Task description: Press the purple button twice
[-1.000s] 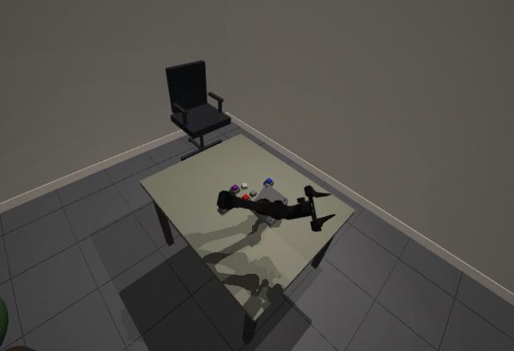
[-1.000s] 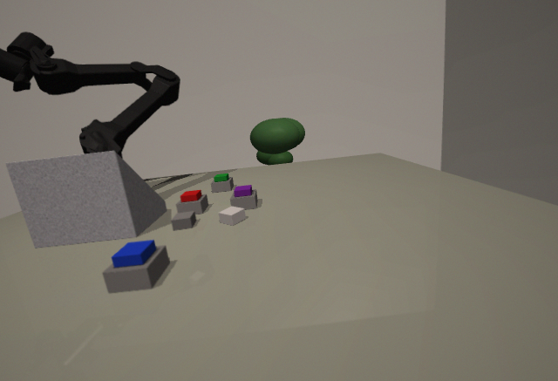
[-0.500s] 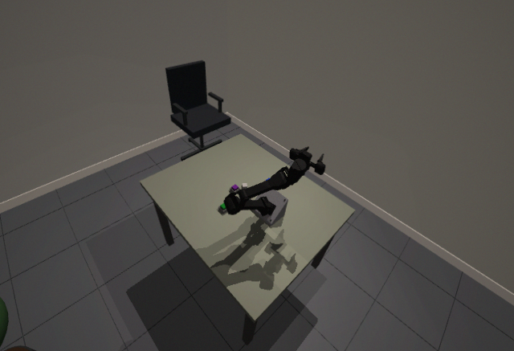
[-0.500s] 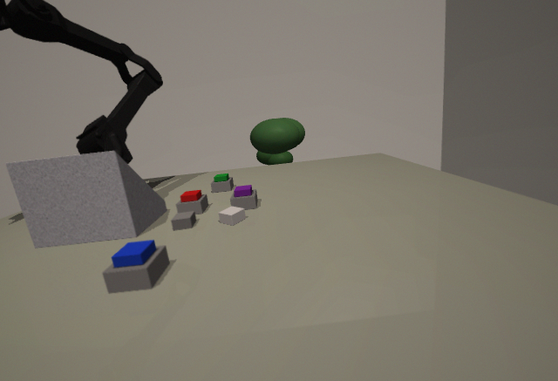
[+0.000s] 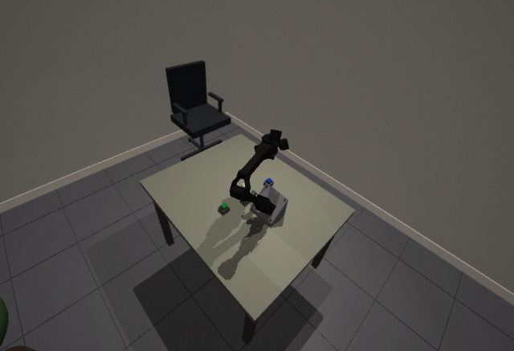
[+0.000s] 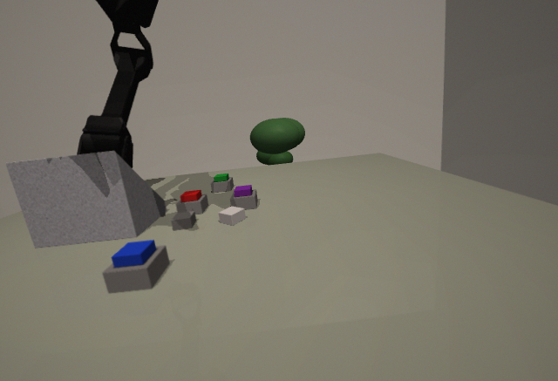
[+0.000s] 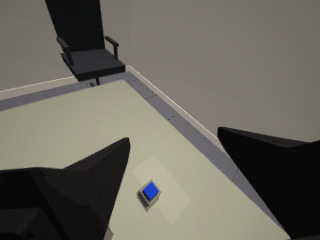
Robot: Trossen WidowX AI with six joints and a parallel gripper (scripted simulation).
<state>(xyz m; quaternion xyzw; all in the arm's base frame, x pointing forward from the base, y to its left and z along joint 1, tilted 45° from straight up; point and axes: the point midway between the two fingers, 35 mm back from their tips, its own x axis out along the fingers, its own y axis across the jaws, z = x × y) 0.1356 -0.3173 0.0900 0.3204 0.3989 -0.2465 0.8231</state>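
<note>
My gripper tip is 100 mm short of the purple button, 180 mm to the right of it and 300 mm above it. Also, from my gripper tip: blue button 10 mm behind, 20 mm to the right, 300 mm below; white block 90 mm ahead, 120 mm to the left, 320 mm below; grey block 120 mm to the left, 320 mm below.
</note>
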